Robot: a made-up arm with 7 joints.
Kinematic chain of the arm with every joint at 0, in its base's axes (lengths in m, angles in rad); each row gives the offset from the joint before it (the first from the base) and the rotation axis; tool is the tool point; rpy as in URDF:
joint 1: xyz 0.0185 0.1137 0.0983 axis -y
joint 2: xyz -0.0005 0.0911 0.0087 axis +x
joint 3: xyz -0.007 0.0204 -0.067 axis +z
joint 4: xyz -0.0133 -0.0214 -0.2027 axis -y
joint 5: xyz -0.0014 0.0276 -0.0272 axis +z
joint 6: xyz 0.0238 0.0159 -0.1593 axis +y
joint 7: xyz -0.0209 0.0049 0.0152 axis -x
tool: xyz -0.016 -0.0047 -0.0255 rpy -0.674 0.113 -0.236
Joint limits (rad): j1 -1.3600..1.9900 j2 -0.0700..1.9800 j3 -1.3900..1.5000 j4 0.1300..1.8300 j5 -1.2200..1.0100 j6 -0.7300..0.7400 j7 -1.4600..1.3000
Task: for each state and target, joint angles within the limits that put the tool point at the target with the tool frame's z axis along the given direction. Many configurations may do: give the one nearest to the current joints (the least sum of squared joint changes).
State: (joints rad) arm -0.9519 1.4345 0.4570 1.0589 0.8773 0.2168 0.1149
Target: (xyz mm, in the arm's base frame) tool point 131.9 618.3 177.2 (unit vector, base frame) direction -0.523 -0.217 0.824
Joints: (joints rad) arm -0.5361 1.7014 0.5495 0.6167 0.8441 0.3981 0.3229
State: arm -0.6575 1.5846 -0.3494 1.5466 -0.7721 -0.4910 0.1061
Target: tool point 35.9 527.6 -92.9 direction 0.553 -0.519 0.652
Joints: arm -0.9095 1.4169 -0.5527 1.2316 -0.7932 -0.4469 0.1334
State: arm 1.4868 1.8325 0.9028 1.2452 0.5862 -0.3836 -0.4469
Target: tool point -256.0 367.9 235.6 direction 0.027 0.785 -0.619
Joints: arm 1.4724 1.9775 0.8619 1.6591 0.6569 -0.7300 -0.0496
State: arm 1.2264 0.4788 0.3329 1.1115 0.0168 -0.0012 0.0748
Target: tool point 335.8 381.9 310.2 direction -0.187 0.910 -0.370
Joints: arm 1.8980 0.3556 0.1349 0.7600 0.3697 -0.1174 0.8682
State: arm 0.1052 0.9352 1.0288 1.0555 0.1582 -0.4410 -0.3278
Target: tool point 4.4 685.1 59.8 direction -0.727 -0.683 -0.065
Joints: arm -0.2466 1.2851 1.1366 0.3580 0.1144 -0.7107 -0.1154
